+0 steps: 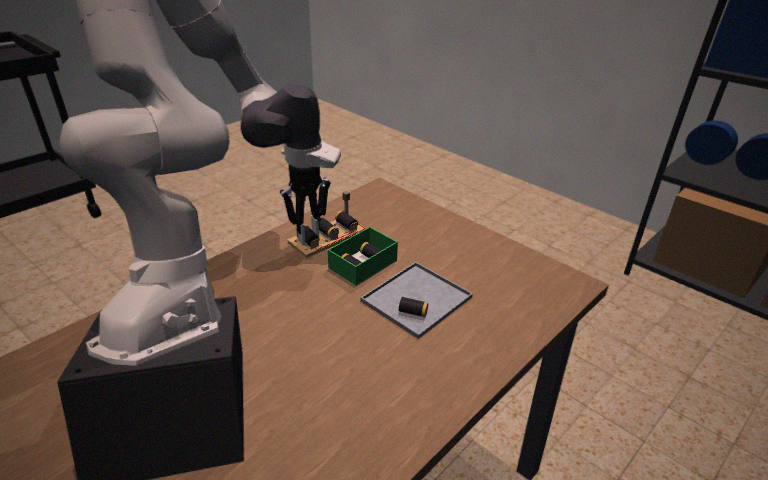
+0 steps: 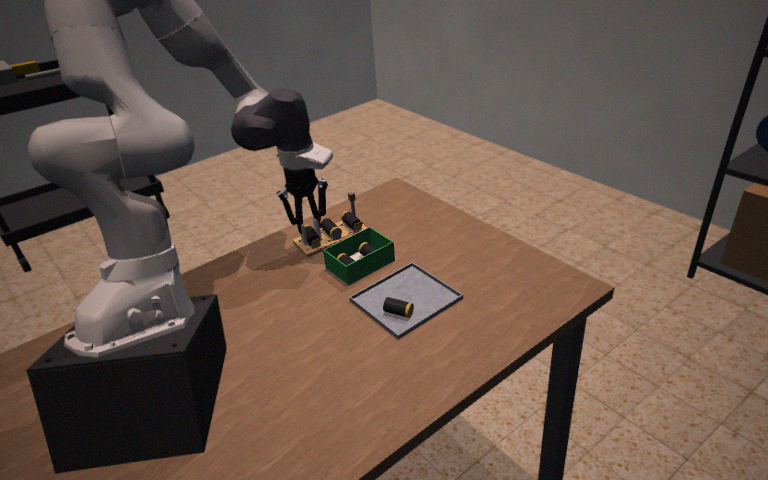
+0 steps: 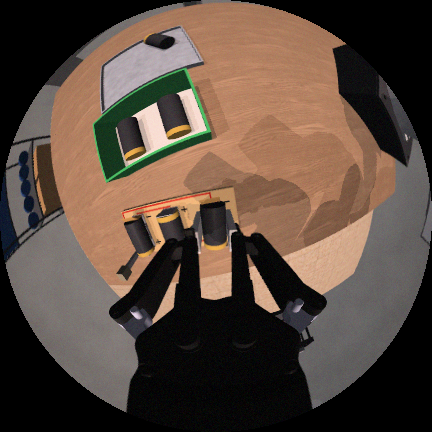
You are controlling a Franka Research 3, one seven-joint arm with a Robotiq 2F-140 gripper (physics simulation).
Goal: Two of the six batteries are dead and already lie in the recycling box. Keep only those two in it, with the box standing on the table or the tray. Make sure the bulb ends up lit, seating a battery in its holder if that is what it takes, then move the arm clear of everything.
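Observation:
My gripper (image 1: 308, 227) (image 2: 308, 227) (image 3: 213, 218) points down and is shut on the battery (image 1: 310, 237) (image 2: 311, 236) (image 3: 215, 222) at the near end of the holder board (image 1: 299, 247) (image 2: 300, 245) (image 3: 230, 195). Grey walls flank that battery; whether it is fully seated is unclear. The middle battery (image 1: 327, 228) (image 2: 330, 228) (image 3: 171, 229) has its yellow band toward the box; the far battery (image 1: 346, 220) (image 2: 351, 220) (image 3: 139, 237) has its band away from it. The bulb post (image 1: 346, 196) (image 2: 351, 197) (image 3: 124, 270) looks dark. The green box (image 1: 342, 270) (image 2: 336, 270) (image 3: 101, 150) holds two batteries.
The box stands on the table beside the board. A grey tray (image 1: 436, 283) (image 2: 430, 283) (image 3: 130, 70) with one lying battery (image 1: 412, 306) (image 2: 398, 307) (image 3: 162, 41) is on the box's other side. The black arm pedestal (image 1: 152, 418) (image 2: 130, 413) stands at the left.

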